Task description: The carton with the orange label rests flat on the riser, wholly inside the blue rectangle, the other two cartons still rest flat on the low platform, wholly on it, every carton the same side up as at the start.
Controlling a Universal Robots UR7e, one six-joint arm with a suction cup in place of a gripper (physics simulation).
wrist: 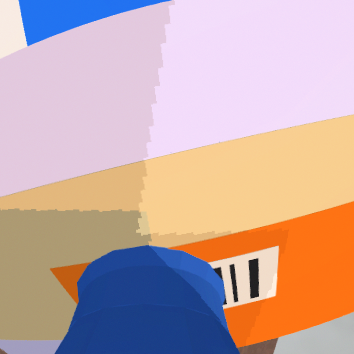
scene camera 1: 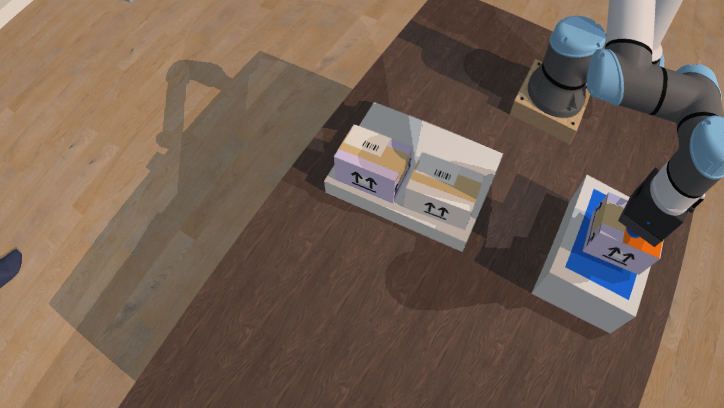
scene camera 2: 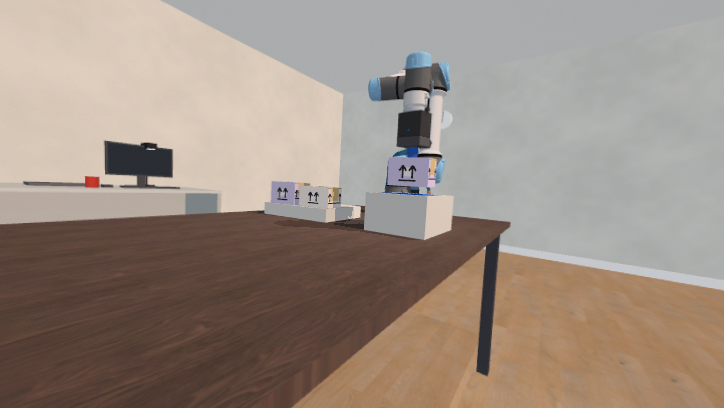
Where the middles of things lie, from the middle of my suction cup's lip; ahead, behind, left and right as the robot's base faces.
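My suction cup is 5 cm above the orange-label carton point(scene camera 1: 607, 238) and 1 cm past it. Counted from my suction cup, the riser point(scene camera 1: 607, 296) is 19 cm below, 1 cm to the right and 3 cm behind. The white carton point(scene camera 1: 445, 191) sits 16 cm below the suction cup, 5 cm ahead of it and 36 cm to the right of it, and I find the low platform point(scene camera 1: 424, 137) 22 cm below my suction cup, 1 cm ahead of it and 45 cm to the right of it.
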